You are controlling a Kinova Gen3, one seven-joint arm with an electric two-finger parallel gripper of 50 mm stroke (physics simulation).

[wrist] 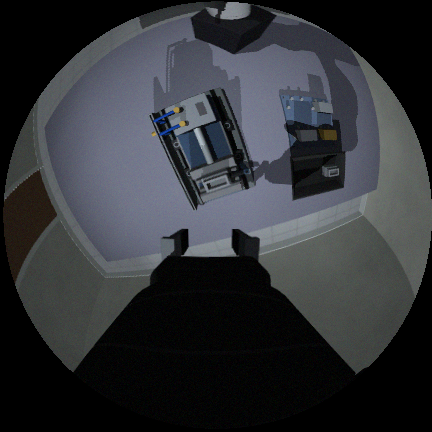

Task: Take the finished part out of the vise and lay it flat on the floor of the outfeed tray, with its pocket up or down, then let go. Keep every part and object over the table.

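Frame: origin at the arm's base, x right, y back, z down, level; millimetres.
Seen in the pictures: gripper, fingertip midpoint: (209,237).
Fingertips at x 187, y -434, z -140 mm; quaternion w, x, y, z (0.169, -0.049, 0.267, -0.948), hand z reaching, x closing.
Offsets run from my fingertips to a thing's top centre. "spot": to the spot under its first point.
A light grey part with a rectangular pocket @(dy -6, dx -11, dz +175 mm) (215,183) sits at the near end of the machine-like fixture, pocket facing up; the vise jaws around it are too small to make out clearly. The outfeed tray @(spot: dy -144, dx -288, dz +264 mm) (309,188) is the black, walled tray at the right. A small light grey part with a pocket @(dy -97, dx -385, dz +243 mm) (330,171) lies inside it, toward its right side. My gripper (209,237) is open and empty. In the view its fingers show below the fixture, apart from the part and the tray.
The fixture @(spot: dy +157, dx -36, dz +193 mm) (201,108) has a dark side rail, blue panels, a light cylinder @(dy +63, dx -6, dz +190 mm) (202,145) and two blue rods with yellow ends @(spot: dy +137, dx +36, dz +180 mm) (170,129). Behind the tray, a blue rack @(spot: dy +138, dx -265, dz +281 mm) (285,102) bears a grey block @(dy +36, dx -296, dz +246 mm) (306,135), an orange block @(dy +30, dx -386, dz +246 mm) (328,134) and a light block @(dy +120, dx -393, dz +246 mm) (323,107). A dark pedestal (232,32) stands at the far edge.
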